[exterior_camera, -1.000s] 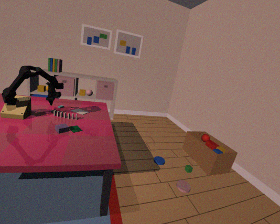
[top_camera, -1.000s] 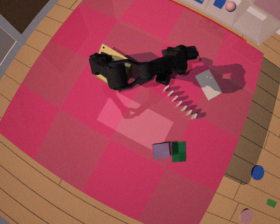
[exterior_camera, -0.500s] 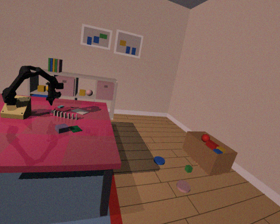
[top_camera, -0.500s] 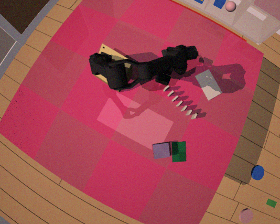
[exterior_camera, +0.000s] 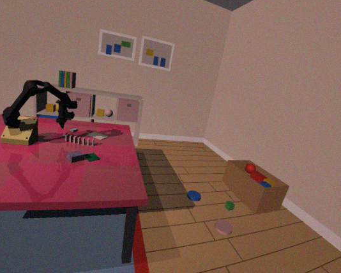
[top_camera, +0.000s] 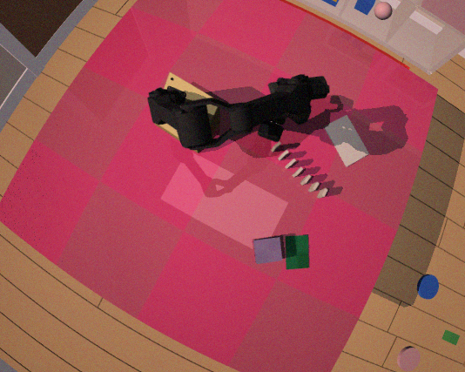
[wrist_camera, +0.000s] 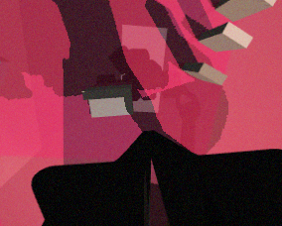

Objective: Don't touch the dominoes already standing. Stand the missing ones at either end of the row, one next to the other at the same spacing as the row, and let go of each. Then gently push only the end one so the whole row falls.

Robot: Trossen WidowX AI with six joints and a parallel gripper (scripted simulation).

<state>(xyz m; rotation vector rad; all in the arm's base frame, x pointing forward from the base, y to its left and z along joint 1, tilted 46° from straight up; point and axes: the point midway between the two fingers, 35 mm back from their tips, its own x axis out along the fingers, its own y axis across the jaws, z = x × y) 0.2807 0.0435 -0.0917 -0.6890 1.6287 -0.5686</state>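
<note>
The cyan block is 200 mm to the left of my gripper tip, 70 mm below it and 40 mm ahead of it. Round my gripper tip: purple block (350 mm to the right, 170 mm ahead, 60 mm below); then green flat piece (320 mm to the right, 260 mm ahead, 80 mm below); then grey sheet (260 mm ahead, 100 mm to the left, 80 mm below).
</note>
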